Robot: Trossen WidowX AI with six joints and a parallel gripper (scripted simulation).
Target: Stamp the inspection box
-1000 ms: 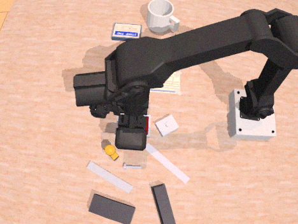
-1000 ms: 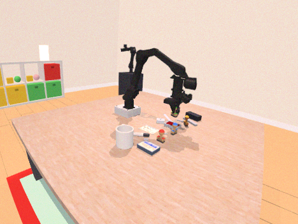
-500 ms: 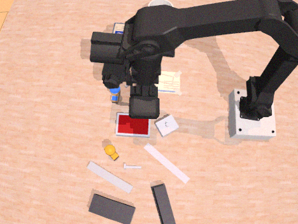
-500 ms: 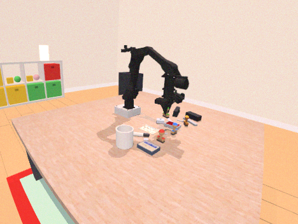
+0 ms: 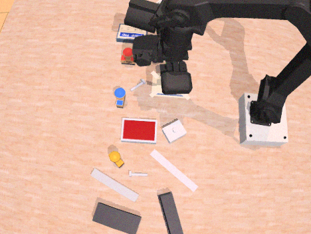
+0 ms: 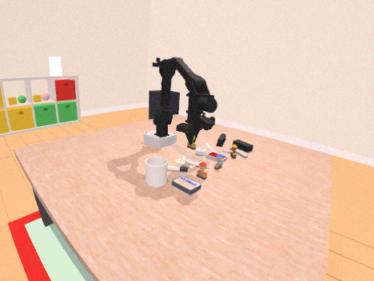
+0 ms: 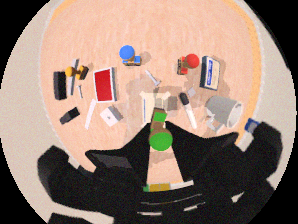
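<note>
Right now my gripper tip is 10 mm past the cream card, 10 mm to the left of it and 100 mm above it. The rest, counted from my gripper tip: marker: 10 mm ahead, 100 mm to the right, 90 mm below; blue-knobbed stamp: 110 mm ahead, 60 mm to the left, 80 mm below; green-knobbed stamp: right at my gripper tip.
</note>
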